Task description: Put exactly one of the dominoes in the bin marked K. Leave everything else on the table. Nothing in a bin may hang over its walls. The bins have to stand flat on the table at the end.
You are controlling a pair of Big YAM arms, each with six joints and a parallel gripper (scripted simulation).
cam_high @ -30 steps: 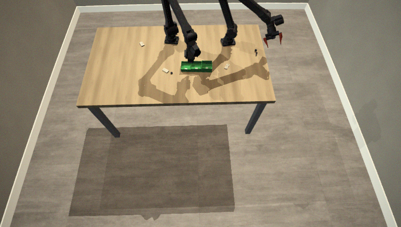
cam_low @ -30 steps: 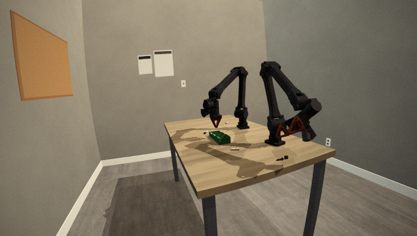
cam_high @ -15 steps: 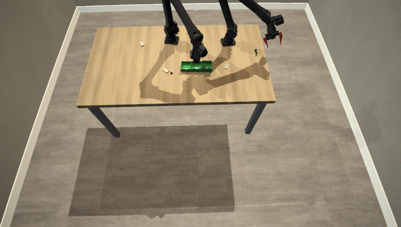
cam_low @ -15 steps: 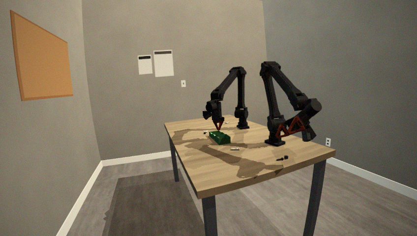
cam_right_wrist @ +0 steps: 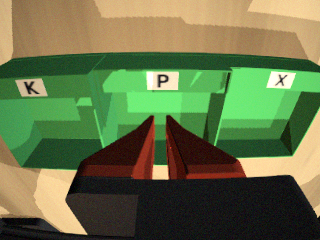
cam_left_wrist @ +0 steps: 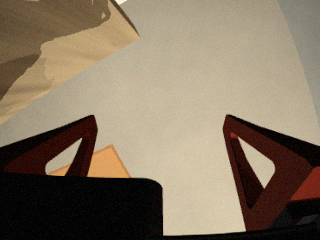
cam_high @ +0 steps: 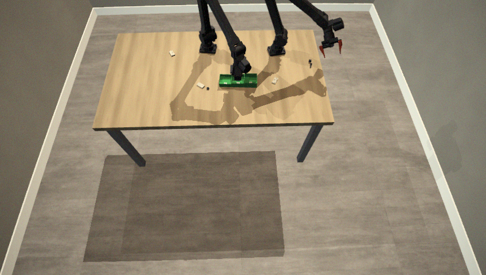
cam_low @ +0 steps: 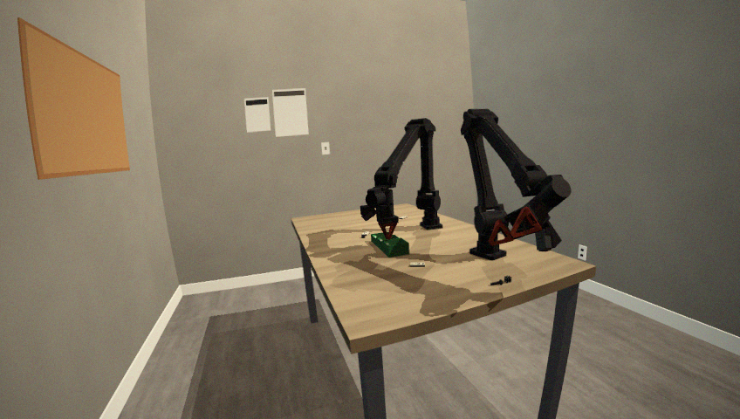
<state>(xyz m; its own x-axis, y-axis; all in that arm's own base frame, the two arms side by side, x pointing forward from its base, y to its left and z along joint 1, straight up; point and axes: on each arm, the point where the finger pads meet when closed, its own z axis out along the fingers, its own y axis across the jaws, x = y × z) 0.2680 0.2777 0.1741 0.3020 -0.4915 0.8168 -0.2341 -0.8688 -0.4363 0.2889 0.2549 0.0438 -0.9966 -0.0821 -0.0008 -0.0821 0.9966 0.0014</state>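
Now: right hand 2 cm above the green bin tray. From my right hand the other things lie so: black bolt 51 cm to the left, 18 cm behind, 4 cm below; then black nut 20 cm to the right, 6 cm ahead, 4 cm below.
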